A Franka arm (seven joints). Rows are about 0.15 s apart.
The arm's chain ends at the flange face. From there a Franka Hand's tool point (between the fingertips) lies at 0.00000 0.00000 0.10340 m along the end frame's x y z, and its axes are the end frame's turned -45 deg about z.
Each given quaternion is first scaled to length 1.
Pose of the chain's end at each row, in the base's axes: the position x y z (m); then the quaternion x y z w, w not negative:
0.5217 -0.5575 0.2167 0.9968 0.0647 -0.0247 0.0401
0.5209 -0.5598 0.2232 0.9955 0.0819 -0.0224 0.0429
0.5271 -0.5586 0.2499 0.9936 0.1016 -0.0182 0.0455
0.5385 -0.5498 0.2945 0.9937 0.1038 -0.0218 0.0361
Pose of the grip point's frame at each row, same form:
0.5171 -0.5661 0.1138 0.8962 0.4412 -0.0382 0.0276
0.5170 -0.5690 0.1203 0.8883 0.4566 -0.0371 0.0311
0.5243 -0.5683 0.1470 0.8791 0.4741 -0.0342 0.0351
0.5348 -0.5577 0.1915 0.8783 0.4762 -0.0340 0.0250

